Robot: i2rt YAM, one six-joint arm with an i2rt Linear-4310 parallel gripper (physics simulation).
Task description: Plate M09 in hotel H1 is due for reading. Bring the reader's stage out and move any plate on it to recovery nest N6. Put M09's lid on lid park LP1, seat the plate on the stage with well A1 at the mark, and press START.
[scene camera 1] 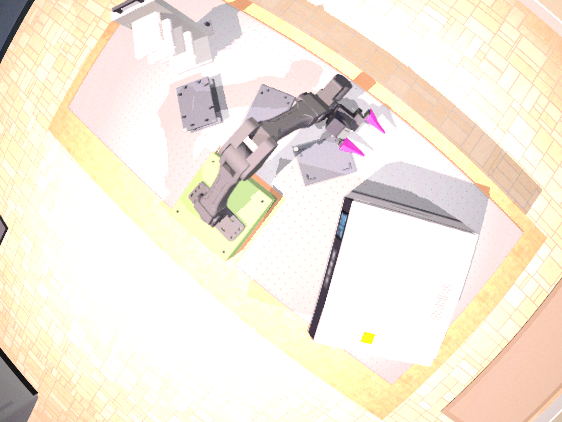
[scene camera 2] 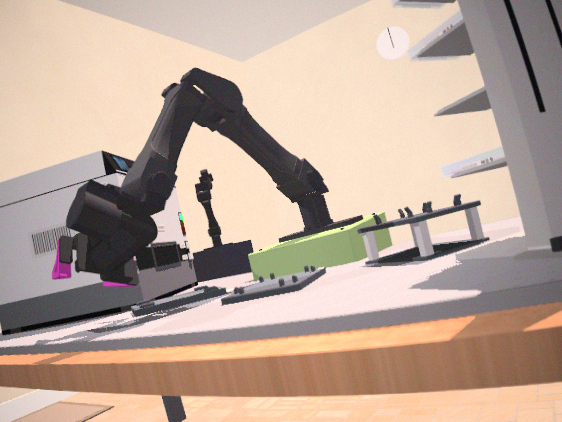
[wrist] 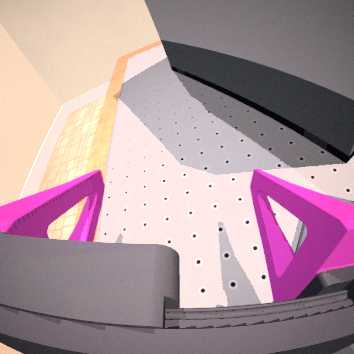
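Seen in the pictures: gripper, fingertip midpoint: (scene camera 1: 374, 144) (scene camera 2: 79, 279) (wrist: 176, 177); arm's base, link origin: (scene camera 1: 216, 211) (scene camera 2: 320, 231).
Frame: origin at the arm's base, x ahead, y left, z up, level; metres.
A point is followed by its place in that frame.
My gripper (scene camera 1: 374, 144) @(x 0.478, y -0.203, z 0.014 m) (scene camera 2: 90, 281) @(x 0.478, y -0.203, z 0.014 m) (wrist: 176, 177) @(x 0.478, y -0.203, z 0.014 m) is open and empty, its magenta fingers wide apart. It hangs above the table beside the reader (scene camera 1: 400, 270) @(x 0.311, y -0.464, z 0.273 m) (scene camera 2: 60, 200) @(x 0.402, y -0.370, z 0.192 m) (wrist: 260, 50) @(x 0.386, y -0.343, z 0.016 m), a large white and grey box. In scene camera 1 no stage shows sticking out of its dark front edge. Green and red marks (scene camera 2: 182, 223) @(x 0.034, y -0.417, z 0.109 m) show on its front in scene camera 2. The hotel (scene camera 1: 147, 37) (scene camera 2: 515, 165) @(x 0.391, y 0.486, z 0.018 m) stands at the far end. A clear-edged plate (scene camera 2: 475, 166) @(x 0.328, y 0.435, z 0.031 m) with a small dark label lies on a low shelf; I cannot read the label surely.
A raised stand (scene camera 1: 197, 105) @(x 0.192, y 0.288, z -0.010 m) (scene camera 2: 420, 220) @(x 0.281, y 0.338, z -0.017 m) and two low pegged plates, one (scene camera 1: 267, 102) @(x 0.345, y 0.131, z -0.060 m) (scene camera 2: 275, 288) @(x 0.388, y 0.158, z -0.061 m) and another (scene camera 1: 325, 162) @(x 0.332, y -0.131, z -0.058 m) (scene camera 2: 175, 301) @(x 0.377, y -0.076, z -0.060 m), sit on the table; their names are unreadable. The arm stands on a green base (scene camera 1: 252, 200) @(x 0.104, y -0.058, z -0.009 m) (scene camera 2: 310, 257) @(x 0.130, y 0.047, z -0.045 m). A smaller arm (scene camera 2: 212, 220) shows behind.
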